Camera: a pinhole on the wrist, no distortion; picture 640 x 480 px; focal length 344.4 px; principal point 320.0 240.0 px. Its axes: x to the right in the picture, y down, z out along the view. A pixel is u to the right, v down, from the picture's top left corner.
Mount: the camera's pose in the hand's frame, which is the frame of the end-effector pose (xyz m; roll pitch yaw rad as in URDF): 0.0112 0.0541 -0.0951 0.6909 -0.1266 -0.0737
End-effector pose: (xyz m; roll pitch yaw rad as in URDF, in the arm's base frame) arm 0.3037 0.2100 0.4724 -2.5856 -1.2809 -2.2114
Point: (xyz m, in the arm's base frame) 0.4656 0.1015 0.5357
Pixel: 427.3 149.4
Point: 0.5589 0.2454 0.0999
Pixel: outside the picture
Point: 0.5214 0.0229 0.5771
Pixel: 460.3 156.2
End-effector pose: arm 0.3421 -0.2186 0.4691 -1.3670 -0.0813 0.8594
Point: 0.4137 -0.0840 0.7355
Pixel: 551.0 103.1
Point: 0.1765 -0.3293 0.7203
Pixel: 196.8 143.4
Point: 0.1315 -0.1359 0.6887
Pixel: 314.9 275.6
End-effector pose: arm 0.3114 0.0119 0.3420 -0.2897 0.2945 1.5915
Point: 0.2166 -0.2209 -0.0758
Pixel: behind the camera
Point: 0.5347 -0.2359 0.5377
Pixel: 49.1 105.9
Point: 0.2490 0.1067 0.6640
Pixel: 363.1 418.9
